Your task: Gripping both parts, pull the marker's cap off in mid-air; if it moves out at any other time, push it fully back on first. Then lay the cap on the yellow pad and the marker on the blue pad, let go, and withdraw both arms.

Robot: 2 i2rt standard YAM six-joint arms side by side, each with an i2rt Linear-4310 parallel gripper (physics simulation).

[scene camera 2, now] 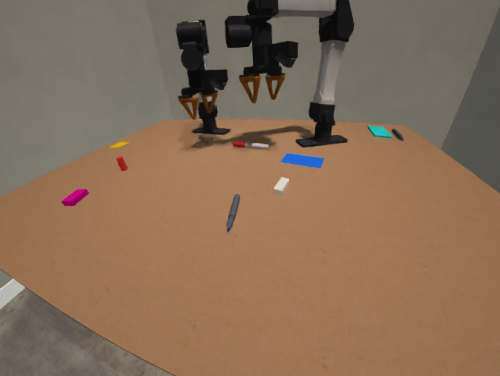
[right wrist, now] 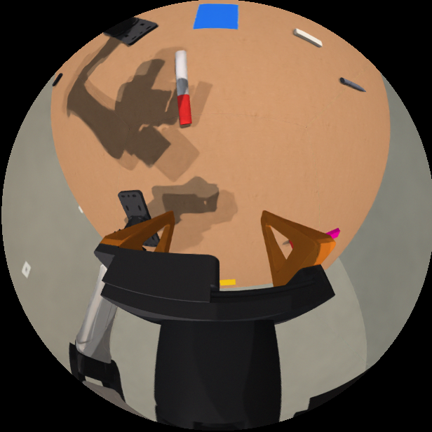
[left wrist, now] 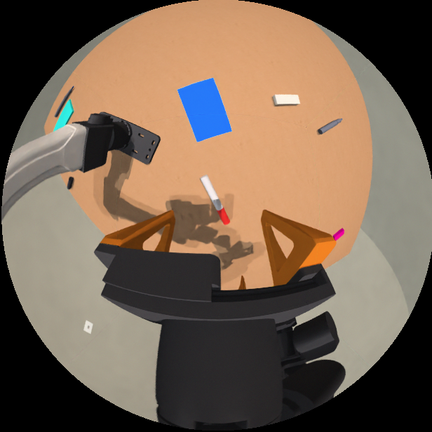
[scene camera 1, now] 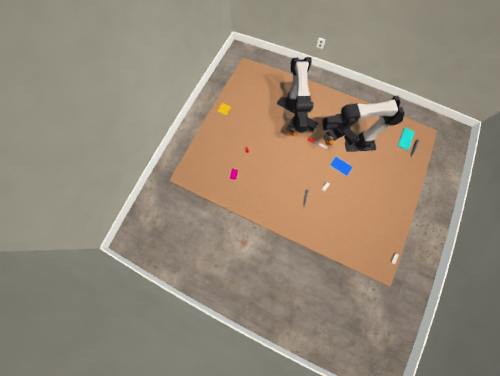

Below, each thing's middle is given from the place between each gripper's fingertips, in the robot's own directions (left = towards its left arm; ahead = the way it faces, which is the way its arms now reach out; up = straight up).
My right gripper is now 10 mm past the blue pad (left wrist: 202,103), 370 mm to the right of it and 130 mm above it.
The blue pad lies 20 mm ahead of my left hand, 140 mm to the left of it and 170 mm below it.
